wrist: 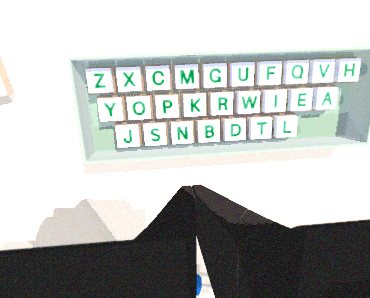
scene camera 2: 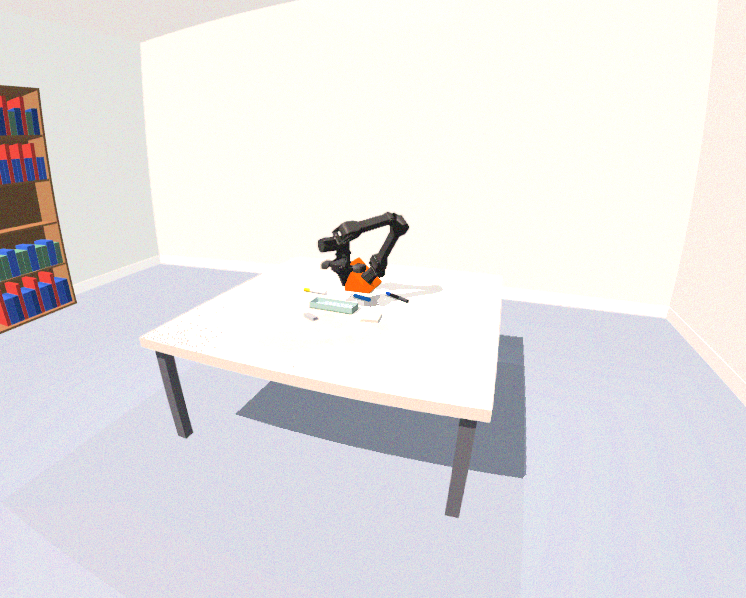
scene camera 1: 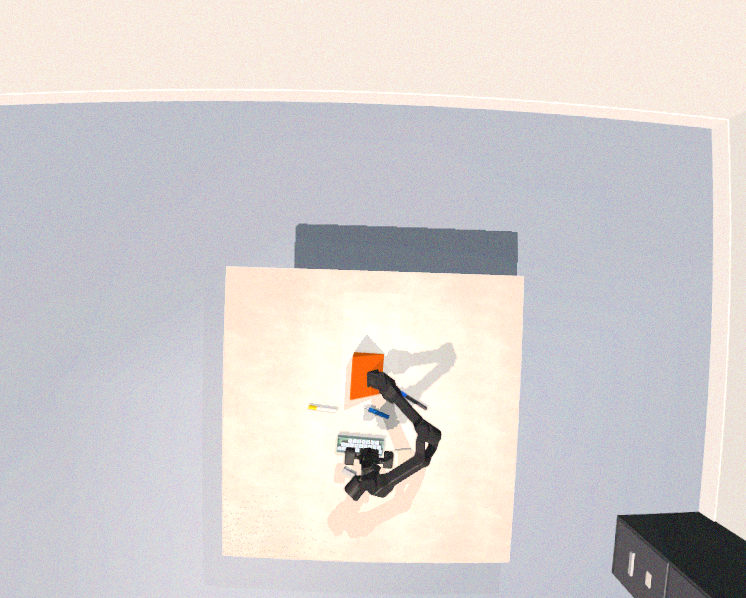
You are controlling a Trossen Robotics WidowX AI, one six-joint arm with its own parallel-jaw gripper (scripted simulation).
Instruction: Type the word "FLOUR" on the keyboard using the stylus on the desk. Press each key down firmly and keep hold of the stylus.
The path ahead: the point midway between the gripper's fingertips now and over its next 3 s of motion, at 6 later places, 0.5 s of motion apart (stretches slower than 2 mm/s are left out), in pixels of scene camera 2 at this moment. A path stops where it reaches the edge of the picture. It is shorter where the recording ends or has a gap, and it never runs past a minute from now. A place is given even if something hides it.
The gripper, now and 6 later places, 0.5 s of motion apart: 343, 286; 349, 286; 356, 286; 358, 284; 358, 286; 358, 289; 358, 291
